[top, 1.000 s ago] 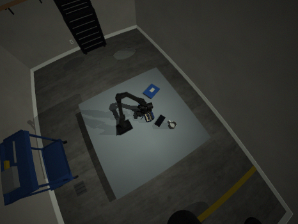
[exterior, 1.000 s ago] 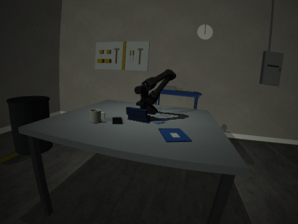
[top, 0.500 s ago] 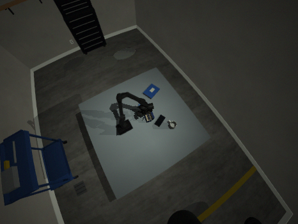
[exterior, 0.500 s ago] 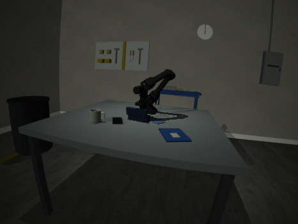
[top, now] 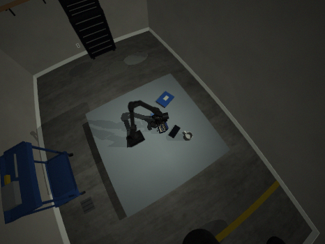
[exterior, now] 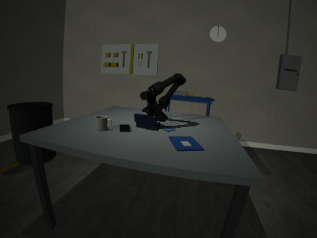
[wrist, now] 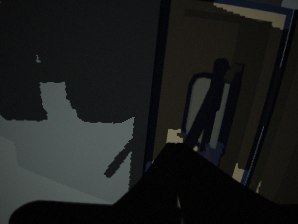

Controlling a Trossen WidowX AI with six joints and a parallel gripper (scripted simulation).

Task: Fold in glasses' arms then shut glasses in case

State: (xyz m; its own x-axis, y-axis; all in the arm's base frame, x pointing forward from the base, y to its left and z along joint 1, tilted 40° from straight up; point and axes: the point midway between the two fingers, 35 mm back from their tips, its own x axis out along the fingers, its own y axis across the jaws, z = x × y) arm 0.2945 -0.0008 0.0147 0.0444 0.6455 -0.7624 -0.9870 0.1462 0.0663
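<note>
The blue glasses case lies 40 mm below my hand, 40 mm ahead of it and 20 mm to the right of it. The rest, counted from my hand: blue card 140 mm to the left, 80 mm below, 20 mm ahead; then white mug 290 mm to the right, 200 mm ahead, 50 mm below.
</note>
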